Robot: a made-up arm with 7 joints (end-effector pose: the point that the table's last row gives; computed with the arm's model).
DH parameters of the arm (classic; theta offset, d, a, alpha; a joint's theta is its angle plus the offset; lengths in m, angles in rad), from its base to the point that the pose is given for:
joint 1: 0 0.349 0 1.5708
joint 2: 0 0.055 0 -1.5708
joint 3: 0 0.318 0.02 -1.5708
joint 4: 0 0.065 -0.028 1.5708
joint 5: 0 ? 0 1.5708
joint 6: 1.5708 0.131 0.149 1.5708
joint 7: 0 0.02 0 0
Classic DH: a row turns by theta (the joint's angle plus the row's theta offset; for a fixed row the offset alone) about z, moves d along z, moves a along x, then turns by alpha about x.
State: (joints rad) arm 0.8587 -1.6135 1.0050 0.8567 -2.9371 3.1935 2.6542
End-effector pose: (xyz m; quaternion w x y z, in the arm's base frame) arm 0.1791 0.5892 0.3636 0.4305 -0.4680 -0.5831 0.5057
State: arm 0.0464 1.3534 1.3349 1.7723 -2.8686 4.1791 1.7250
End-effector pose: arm -0.4355 0.3784 0.3850 0.3958 0.4196 0.7277 -0.3711
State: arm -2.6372 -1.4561 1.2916 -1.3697 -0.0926 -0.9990 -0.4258
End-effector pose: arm -0.7084 0.2310 0.4672 0.1435 0.2528 -0.7529 0.5904
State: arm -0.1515 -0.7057 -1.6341 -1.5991 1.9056 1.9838 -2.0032
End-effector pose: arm 0.3408 0.3135 0.6921 0.3690 -0.2912 0.5206 0.7127
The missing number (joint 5, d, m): 0.473
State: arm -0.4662 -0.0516 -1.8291 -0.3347 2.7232 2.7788 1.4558
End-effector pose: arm 0.1267 -0.1629 1.0099 0.7505 0.3483 -0.2391 -0.5082
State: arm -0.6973 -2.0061 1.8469 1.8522 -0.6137 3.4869 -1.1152
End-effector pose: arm 0.4168 0.0458 0.2567 0.0280 0.4086 -0.5349 0.7390
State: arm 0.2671 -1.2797 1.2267 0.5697 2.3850 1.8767 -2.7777
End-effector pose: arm 0.4886 0.4915 0.4444 0.4617 -0.7769 -0.0658 -0.4231
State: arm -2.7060 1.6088 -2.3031 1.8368 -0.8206 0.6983 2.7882
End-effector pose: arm 0.0518 0.6400 -0.0695 0.3194 0.7906 -0.4813 -0.2031
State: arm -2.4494 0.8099 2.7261 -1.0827 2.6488 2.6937 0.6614
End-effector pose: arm 0.0573 0.4111 0.8612 0.9021 0.0730 0.3423 0.2524
